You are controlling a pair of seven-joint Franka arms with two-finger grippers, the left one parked.
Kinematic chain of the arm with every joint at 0, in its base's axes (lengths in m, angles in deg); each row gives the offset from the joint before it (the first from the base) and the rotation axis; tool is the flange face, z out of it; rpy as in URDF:
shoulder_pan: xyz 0 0 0.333 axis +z
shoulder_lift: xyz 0 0 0 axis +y
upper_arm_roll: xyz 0 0 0.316 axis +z
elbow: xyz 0.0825 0 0 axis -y
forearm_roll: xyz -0.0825 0 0.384 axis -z
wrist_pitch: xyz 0 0 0 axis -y
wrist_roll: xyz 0.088 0 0 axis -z
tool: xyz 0 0 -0.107 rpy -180 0 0
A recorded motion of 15 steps. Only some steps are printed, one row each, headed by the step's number.
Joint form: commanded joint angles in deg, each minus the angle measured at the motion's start. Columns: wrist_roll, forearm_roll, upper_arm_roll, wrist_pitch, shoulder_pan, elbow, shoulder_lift.
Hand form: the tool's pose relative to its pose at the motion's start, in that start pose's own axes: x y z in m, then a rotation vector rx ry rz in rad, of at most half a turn. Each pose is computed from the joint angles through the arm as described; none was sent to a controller.
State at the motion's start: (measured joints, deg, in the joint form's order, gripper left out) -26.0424 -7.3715 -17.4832 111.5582 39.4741 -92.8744 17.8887
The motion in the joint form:
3: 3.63 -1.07 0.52 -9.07 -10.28 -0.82 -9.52
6: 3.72 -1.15 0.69 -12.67 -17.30 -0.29 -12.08
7: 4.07 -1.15 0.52 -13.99 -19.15 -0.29 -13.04
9: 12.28 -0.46 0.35 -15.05 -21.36 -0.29 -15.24
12: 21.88 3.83 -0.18 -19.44 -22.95 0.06 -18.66
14: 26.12 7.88 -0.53 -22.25 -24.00 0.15 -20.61
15: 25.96 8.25 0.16 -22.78 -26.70 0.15 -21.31
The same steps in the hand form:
3: -0.0861 0.0786 -0.0844 0.0656 0.0239 0.2318
6: -0.1395 0.1292 -0.1120 0.0796 0.0289 0.3467
7: -0.1576 0.1415 -0.1205 0.0861 0.0275 0.3857
9: -0.1833 0.1542 -0.1415 0.0772 0.0399 0.5652
12: -0.2212 0.1597 -0.1709 0.0335 -0.0017 0.7579
14: -0.2480 0.1646 -0.1858 -0.0170 -0.0416 0.8534
15: -0.2664 0.1741 -0.1922 -0.0216 -0.0401 0.8856

